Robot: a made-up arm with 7 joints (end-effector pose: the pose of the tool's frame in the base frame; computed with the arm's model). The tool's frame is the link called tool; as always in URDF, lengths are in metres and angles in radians.
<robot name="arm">
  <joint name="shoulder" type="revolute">
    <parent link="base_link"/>
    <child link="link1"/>
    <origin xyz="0 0 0.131" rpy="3.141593 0 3.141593"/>
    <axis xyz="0 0 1"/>
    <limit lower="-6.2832" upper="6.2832"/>
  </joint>
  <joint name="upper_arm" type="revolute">
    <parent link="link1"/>
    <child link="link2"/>
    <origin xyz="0 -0.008 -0.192" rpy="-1.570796 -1.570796 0"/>
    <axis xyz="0 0 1"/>
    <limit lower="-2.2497" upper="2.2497"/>
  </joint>
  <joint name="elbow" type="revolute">
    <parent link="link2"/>
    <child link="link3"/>
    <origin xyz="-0.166 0 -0.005" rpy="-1.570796 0 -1.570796"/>
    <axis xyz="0 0 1"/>
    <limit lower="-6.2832" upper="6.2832"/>
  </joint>
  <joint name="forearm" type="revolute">
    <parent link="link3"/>
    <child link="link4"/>
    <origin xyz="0 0.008 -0.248" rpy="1.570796 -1.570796 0"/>
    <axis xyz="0 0 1"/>
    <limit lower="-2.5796" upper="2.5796"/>
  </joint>
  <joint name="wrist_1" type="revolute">
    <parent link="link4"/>
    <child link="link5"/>
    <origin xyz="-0.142 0 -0.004" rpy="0 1.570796 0"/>
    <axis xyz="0 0 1"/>
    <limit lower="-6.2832" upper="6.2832"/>
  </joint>
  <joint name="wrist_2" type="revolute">
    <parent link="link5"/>
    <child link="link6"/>
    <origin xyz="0 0 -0.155" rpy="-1.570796 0 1.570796"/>
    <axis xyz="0 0 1"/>
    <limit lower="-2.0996" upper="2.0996"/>
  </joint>
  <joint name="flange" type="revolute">
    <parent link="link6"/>
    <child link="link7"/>
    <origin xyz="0 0.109 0" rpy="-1.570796 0 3.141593"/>
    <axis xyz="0 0 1"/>
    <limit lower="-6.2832" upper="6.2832"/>
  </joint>
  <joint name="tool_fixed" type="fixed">
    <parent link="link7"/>
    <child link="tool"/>
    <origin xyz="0 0 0"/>
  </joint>
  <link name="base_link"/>
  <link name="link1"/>
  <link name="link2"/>
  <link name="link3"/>
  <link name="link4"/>
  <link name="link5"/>
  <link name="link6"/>
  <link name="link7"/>
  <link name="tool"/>
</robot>
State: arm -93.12 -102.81 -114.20 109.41 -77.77 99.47 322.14
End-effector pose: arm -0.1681 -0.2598 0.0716 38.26 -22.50 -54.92
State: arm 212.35 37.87 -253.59 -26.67 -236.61 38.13 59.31
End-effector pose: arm -0.4869 0.0684 0.9113 -69.79 109.58 19.57
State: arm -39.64 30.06 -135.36 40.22 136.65 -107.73 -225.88
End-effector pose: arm 0.0157 0.1494 0.9156 -68.48 34.04 -17.15
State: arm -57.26 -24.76 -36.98 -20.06 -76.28 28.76 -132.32
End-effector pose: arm -0.1910 -0.4004 0.9867 -107.70 69.69 -20.42
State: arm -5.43 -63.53 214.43 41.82 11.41 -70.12 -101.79
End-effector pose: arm -0.7127 -0.0037 0.5350 -83.54 98.65 -2.72
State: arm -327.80 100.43 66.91 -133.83 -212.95 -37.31 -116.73
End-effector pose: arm 0.3248 0.1338 0.3888 85.53 -42.14 5.85
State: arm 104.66 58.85 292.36 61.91 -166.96 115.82 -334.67
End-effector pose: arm 0.0070 -0.5772 0.5926 97.72 105.81 43.32
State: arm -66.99 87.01 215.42 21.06 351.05 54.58 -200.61
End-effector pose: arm 0.1776 0.6944 0.5335 109.33 102.93 -0.57
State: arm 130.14 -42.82 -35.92 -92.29 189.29 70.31 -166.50
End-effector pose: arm 0.1038 0.4373 0.3595 3.58 26.60 98.36
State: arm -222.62 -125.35 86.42 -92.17 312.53 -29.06 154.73
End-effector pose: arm 0.4391 -0.1038 0.0513 -41.51 99.83 119.88
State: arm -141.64 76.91 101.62 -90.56 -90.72 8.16 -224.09
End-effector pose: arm -0.5657 -0.0405 0.3331 -74.89 -61.44 -135.39
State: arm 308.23 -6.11 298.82 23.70 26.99 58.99 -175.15
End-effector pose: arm -0.0717 0.1545 1.0392 68.08 -95.19 74.48
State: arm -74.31 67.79 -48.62 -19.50 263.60 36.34 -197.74
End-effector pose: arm 0.2577 0.6218 0.7347 136.92 72.16 -16.02
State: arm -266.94 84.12 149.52 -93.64 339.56 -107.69 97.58
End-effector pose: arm 0.1418 -0.3268 0.1576 103.37 -47.32 19.62
